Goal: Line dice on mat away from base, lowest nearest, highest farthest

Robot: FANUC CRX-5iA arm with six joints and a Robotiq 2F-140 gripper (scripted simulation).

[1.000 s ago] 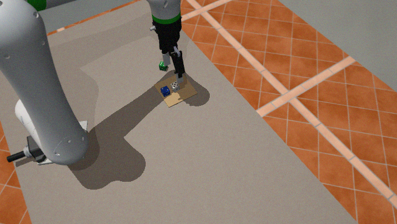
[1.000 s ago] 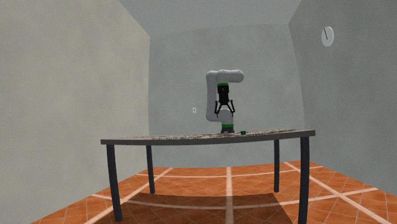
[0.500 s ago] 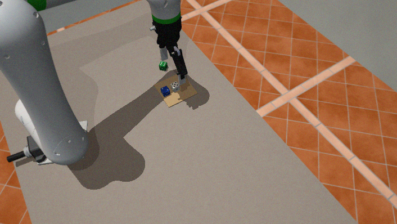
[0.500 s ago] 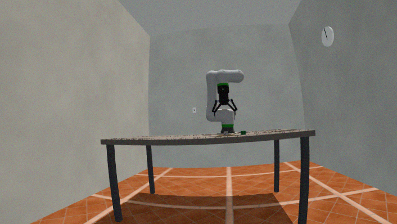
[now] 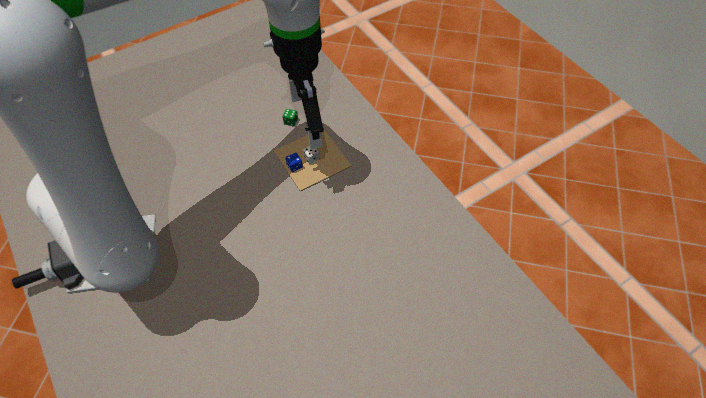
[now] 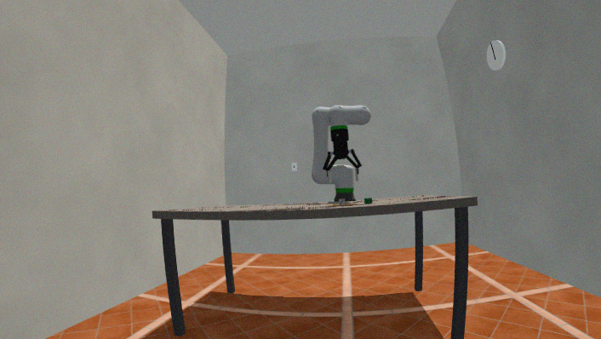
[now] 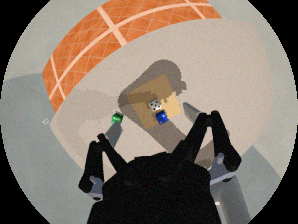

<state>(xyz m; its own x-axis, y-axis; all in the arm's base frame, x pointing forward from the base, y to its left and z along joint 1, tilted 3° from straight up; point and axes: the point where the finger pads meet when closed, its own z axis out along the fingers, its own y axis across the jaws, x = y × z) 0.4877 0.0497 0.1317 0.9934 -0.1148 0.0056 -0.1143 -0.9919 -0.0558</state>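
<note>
My gripper is now 120 mm to the right of the green die and 110 mm above it. Also, from my hand: blue die: 50 mm behind, 20 mm to the right, 110 mm below; tan mat: 10 mm to the right, 130 mm below; white die: 10 mm to the right, 110 mm below.
</note>
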